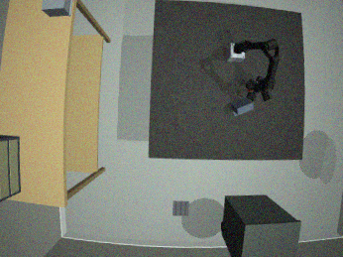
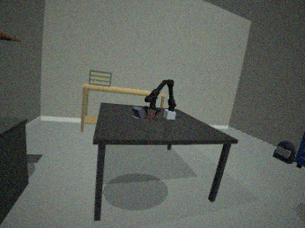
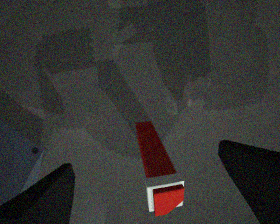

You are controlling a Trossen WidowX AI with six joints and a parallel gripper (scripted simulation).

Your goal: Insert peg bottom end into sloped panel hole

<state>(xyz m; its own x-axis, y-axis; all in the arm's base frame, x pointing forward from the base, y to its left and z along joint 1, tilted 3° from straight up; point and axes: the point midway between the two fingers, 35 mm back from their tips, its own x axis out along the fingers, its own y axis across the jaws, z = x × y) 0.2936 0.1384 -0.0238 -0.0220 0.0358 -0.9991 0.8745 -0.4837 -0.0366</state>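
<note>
Right now the sloped panel is 13 cm ahead of my gripper tip, 8 cm to the right of it and 2 cm above it. The rest, counted from my gripper tip: red peg: 1 cm above.
</note>
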